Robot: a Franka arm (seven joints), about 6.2 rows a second.
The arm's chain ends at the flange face. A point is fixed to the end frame.
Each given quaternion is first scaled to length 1.
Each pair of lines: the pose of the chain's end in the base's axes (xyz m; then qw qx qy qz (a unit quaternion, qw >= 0)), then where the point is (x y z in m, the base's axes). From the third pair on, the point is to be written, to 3 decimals.
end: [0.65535, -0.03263, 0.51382, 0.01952, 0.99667, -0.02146, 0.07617]
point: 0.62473 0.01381 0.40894
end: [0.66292, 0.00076, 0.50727, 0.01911, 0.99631, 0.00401, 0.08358]
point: 0.63143 0.04526 0.40181
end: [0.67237, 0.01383, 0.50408, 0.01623, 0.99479, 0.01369, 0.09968]
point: 0.643 0.058 0.398
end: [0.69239, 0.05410, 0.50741, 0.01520, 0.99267, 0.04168, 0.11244]
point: 0.664 0.096 0.400
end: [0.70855, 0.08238, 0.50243, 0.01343, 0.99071, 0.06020, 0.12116]
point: 0.680 0.124 0.395
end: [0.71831, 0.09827, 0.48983, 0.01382, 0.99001, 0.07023, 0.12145]
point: 0.689 0.139 0.382
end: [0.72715, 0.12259, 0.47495, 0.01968, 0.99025, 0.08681, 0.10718]
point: 0.694 0.160 0.367
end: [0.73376, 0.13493, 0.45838, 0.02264, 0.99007, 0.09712, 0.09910]
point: 0.698 0.171 0.351
